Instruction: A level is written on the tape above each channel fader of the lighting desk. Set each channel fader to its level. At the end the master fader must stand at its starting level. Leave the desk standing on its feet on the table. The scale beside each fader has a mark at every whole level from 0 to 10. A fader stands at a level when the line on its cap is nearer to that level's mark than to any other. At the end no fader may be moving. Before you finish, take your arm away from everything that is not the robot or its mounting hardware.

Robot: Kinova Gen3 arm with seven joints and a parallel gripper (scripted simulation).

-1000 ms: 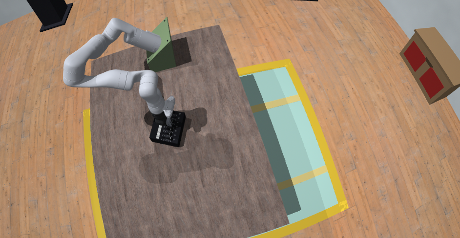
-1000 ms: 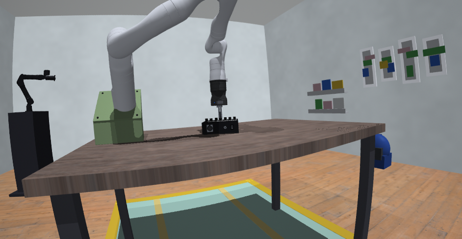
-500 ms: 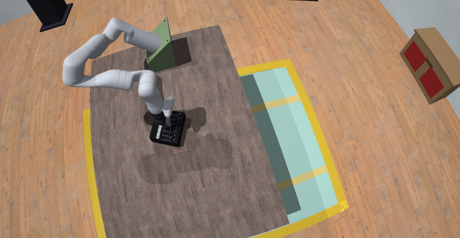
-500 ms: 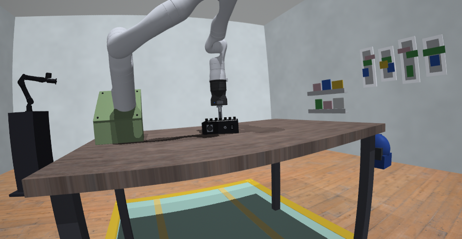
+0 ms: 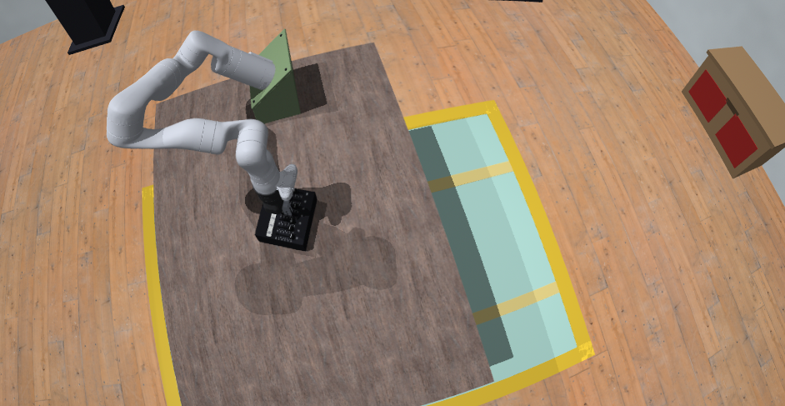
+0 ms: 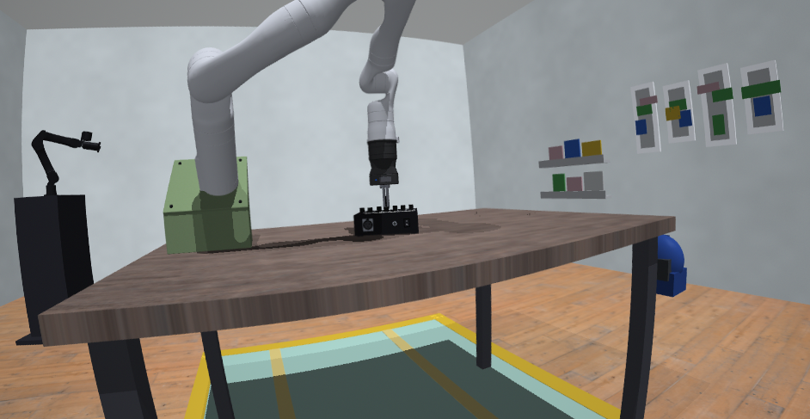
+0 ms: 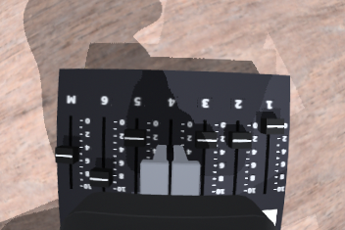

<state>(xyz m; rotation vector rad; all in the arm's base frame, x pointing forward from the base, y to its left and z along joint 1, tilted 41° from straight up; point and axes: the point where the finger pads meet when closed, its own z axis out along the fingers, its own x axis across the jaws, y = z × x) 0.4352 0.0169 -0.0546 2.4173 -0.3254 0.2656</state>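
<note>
My hand is 60 mm past the master fader cap, 20 mm to the right of it and 10 mm above it.
</note>
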